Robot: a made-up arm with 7 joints.
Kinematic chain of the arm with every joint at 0, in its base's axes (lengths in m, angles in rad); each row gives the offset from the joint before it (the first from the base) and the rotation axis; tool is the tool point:
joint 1: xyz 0 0 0.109 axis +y
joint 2: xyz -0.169 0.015 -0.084 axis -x
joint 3: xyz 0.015 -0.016 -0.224 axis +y
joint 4: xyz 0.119 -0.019 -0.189 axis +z
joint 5: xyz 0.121 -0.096 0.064 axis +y
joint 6: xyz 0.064 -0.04 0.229 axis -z
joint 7: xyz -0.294 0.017 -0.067 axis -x
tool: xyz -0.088 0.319 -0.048
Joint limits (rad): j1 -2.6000..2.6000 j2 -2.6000..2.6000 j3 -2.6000..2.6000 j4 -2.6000..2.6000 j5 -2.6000..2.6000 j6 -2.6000..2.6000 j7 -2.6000..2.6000
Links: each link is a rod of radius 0.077 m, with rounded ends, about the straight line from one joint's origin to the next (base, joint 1, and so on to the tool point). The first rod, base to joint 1, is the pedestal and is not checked.
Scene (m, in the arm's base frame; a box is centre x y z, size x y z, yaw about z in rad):
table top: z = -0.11
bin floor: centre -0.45 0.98 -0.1 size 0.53 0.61 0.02 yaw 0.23
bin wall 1: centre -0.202 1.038 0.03 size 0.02 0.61 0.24 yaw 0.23
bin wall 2: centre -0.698 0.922 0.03 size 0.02 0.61 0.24 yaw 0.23
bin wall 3: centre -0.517 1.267 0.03 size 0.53 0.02 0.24 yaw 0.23
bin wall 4: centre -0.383 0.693 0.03 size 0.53 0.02 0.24 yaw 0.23
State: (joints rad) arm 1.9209 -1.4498 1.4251 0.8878 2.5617 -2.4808 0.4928
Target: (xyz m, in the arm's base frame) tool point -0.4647 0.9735 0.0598
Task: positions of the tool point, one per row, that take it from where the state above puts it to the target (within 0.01 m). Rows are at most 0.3 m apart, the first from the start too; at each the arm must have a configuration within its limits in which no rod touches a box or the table.
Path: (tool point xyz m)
1: -0.5442 0.8803 0.3297
2: -0.4647 0.9735 0.0597

